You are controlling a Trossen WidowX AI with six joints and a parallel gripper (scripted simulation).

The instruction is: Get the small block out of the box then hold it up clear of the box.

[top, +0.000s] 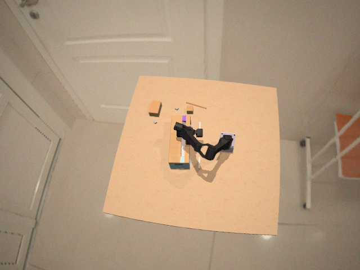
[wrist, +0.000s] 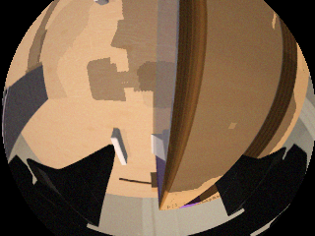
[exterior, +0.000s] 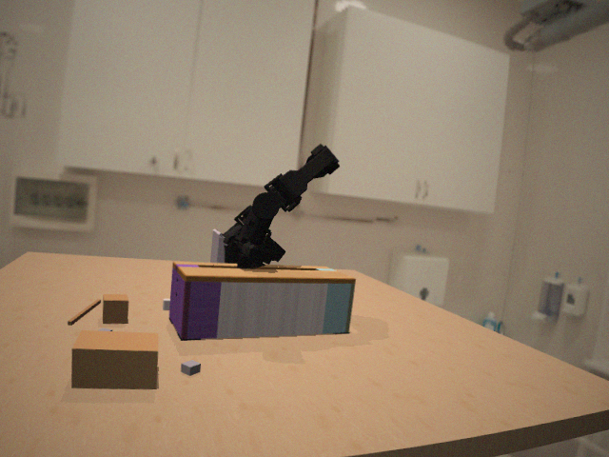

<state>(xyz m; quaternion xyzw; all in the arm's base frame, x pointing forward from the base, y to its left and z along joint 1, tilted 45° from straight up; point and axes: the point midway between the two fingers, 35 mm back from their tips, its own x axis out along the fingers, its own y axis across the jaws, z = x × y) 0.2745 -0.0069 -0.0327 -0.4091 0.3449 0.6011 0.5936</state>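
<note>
My gripper tip is 6 cm short of the small brown block and 1 cm to the left of it. Round my gripper tip: thin stick 1 cm behind, 32 cm to the right, 8 cm below; then wooden block 33 cm ahead, 24 cm to the right, 6 cm below; then long box 3 cm ahead, 6 cm to the left, 2 cm below.
</note>
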